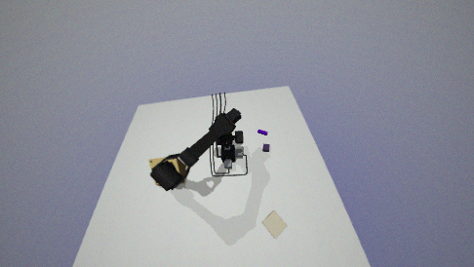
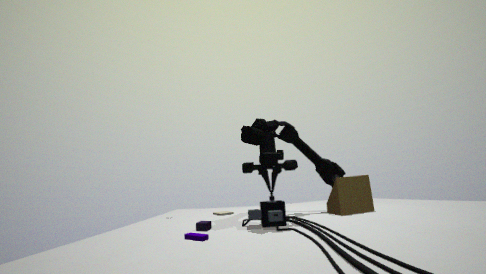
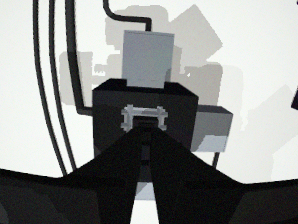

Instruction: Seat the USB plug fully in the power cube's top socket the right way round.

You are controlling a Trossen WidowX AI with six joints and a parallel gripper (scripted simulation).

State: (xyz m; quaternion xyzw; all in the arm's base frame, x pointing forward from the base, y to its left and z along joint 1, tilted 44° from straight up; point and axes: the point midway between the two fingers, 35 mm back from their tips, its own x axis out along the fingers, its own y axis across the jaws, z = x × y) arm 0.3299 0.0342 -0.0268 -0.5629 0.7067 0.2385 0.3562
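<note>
Right now my gripper tip is 20 mm above the usb plug. From my gripper tip the other things lie so: metal-framed socket (40 mm below); then violet bar (240 mm ahead, 80 mm to the left, 100 mm below); then dark purple block (220 mm ahead, 40 mm to the right, 100 mm below).
</note>
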